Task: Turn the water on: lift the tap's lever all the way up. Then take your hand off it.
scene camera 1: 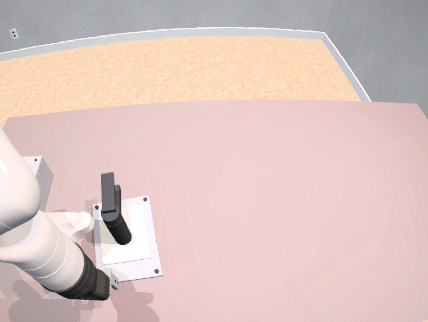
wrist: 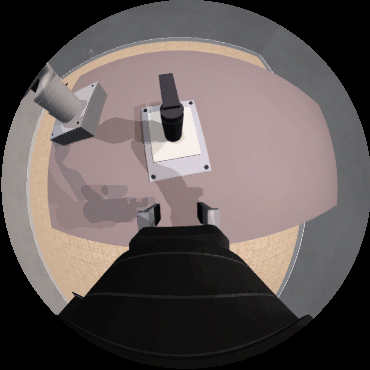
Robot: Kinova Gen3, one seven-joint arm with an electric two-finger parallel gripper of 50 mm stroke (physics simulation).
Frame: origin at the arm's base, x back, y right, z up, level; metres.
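Seen in the pictures: gripper, fingertip midpoint: [scene camera 1: 102, 284] [wrist: 178, 210]; arm's base, origin of the base link: [wrist: 71, 110].
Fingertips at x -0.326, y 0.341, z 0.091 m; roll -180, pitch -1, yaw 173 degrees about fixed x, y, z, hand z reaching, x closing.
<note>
Pixels of each thing's top centre, then the offset from my fingertips to it. "pt": a spot on its surface instead. Level surfaces: height alone.
- pale base plate, middle of its top: [scene camera 1: 123, 237] [wrist: 172, 134] dx -0.013, dy -0.180, dz -0.173 m
- upright black post, surface spot: [wrist: 173, 129] [scene camera 1: 116, 231] pt dx -0.013, dy -0.156, dz -0.090 m
- dark bar-shaped lever, middle of its top: [wrist: 167, 87] [scene camera 1: 107, 190] dx -0.011, dy -0.234, dz -0.029 m
- second dark bar, surface spot: [scene camera 1: 118, 195] pt dx -0.021, dy -0.265, dz -0.100 m
- pink table, its level: dz -0.185 m
The tap stands on a pale base plate [scene camera 1: 135, 270] [wrist: 180, 168]. It has an upright black post [scene camera 1: 119, 231] [wrist: 173, 129]. The dark bar-shaped lever [scene camera 1: 108, 192] [wrist: 169, 91] sits at the post's top and points toward the table's far side. In the scene view a second dark bar [scene camera 1: 118, 195] shows close beside and below the lever. I cannot tell the lever's exact tilt. My gripper [scene camera 1: 115, 284] [wrist: 178, 210] is open and empty. It is off the near edge of the base plate, apart from the lever and post. In the scene view the fingers are mostly hidden.
The robot's grey base block [scene camera 1: 45, 185] [wrist: 96, 114] stands left of the tap. My white arm [scene camera 1: 55, 255] comes in from the left in the scene view, and a rounded white arm part [scene camera 1: 77, 225] shows near the plate's left edge. The pink table [scene camera 1: 260, 200] [wrist: 265, 140] extends right.
</note>
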